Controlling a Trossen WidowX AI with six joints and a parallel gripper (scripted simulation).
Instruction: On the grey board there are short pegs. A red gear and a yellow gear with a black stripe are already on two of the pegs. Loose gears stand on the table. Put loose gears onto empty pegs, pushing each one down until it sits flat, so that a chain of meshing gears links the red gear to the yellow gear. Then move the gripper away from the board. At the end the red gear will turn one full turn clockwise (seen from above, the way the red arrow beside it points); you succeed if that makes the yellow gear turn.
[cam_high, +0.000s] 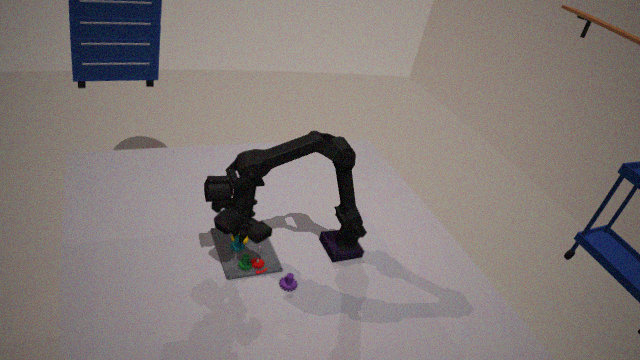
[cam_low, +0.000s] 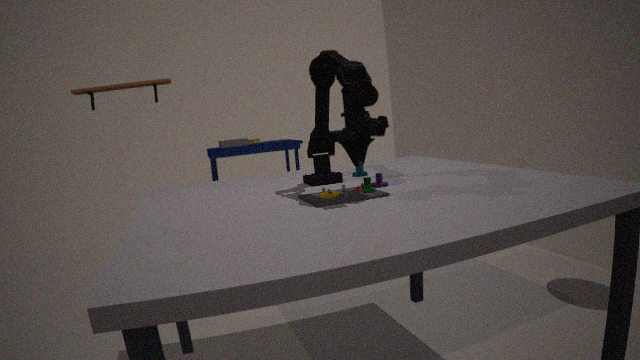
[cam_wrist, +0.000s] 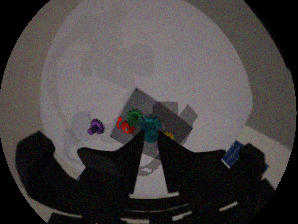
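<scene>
The teal gear lies 1 cm below my gripper tip. From my gripper tip the other things lie so: yellow gear: 4 cm behind, 8 cm to the right, 7 cm below; then red gear: 6 cm behind, 3 cm to the left, 7 cm below; then green gear: 2 cm behind, 3 cm to the left, 6 cm below.
</scene>
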